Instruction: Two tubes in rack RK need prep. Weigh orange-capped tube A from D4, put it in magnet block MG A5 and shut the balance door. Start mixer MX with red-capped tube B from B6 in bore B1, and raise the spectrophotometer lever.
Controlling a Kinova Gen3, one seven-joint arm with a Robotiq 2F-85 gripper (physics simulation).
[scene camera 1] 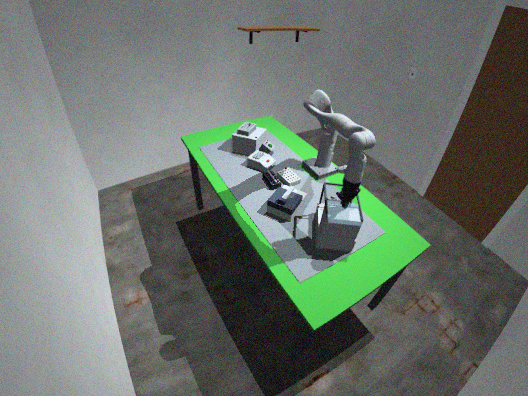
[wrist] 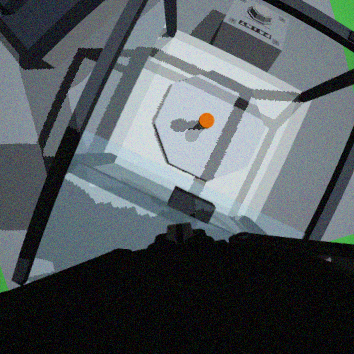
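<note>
Orange-capped tube A stands upright on the octagonal weighing pan inside the glass-walled balance. My gripper is shut and empty, at the top of the balance. A dark block like a handle shows just ahead of the fingertips in the wrist view; whether they touch is unclear. A white block with holes, probably rack RK, has a small red spot at its far corner, perhaps tube B. A dark block beside it may be magnet block MG.
A dark-topped instrument stands beside the balance. Farther back are a white device with a red button, a small box with a green button and a large white instrument. A PRINT box stands beyond the balance pan in the wrist view.
</note>
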